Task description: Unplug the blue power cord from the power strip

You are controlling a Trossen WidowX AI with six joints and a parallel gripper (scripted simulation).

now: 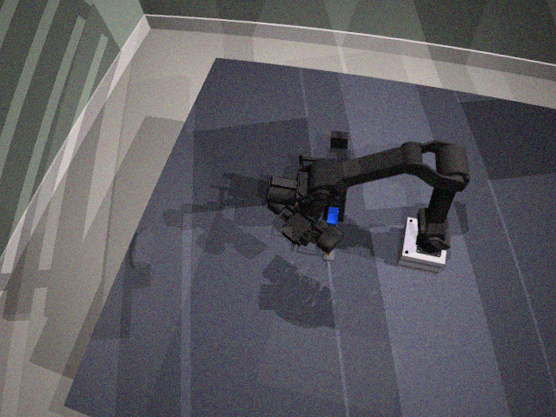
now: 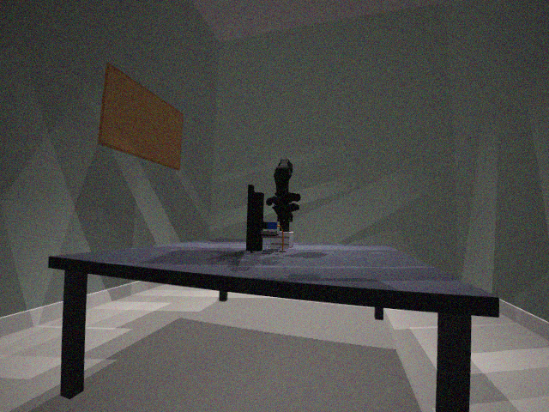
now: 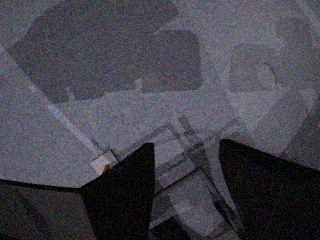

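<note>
My gripper tip is 7 cm past the blue plug, 10 cm to the left of it and 1 cm above it.
</note>
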